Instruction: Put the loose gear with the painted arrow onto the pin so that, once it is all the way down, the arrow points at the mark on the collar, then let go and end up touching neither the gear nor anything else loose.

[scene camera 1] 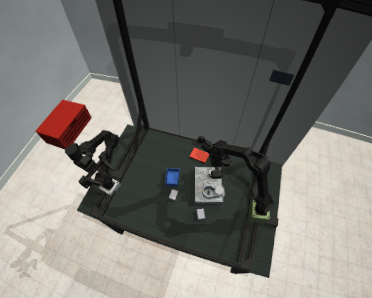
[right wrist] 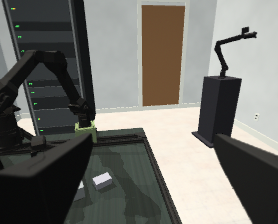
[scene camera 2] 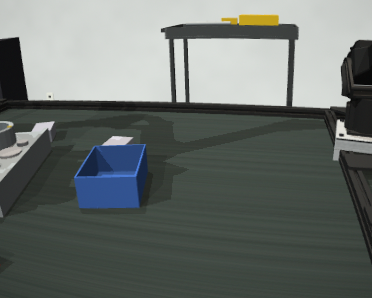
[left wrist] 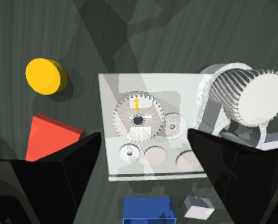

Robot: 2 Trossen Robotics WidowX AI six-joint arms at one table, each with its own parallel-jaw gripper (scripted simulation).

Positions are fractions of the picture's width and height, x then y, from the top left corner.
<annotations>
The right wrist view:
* my right gripper: 0.55, 0.62
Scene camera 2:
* blue bin: 0.32, 0.63
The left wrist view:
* my left gripper: 0.52, 0.60
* red block: 0.17, 0.60
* yellow disc: 0.16, 0.34
</annotations>
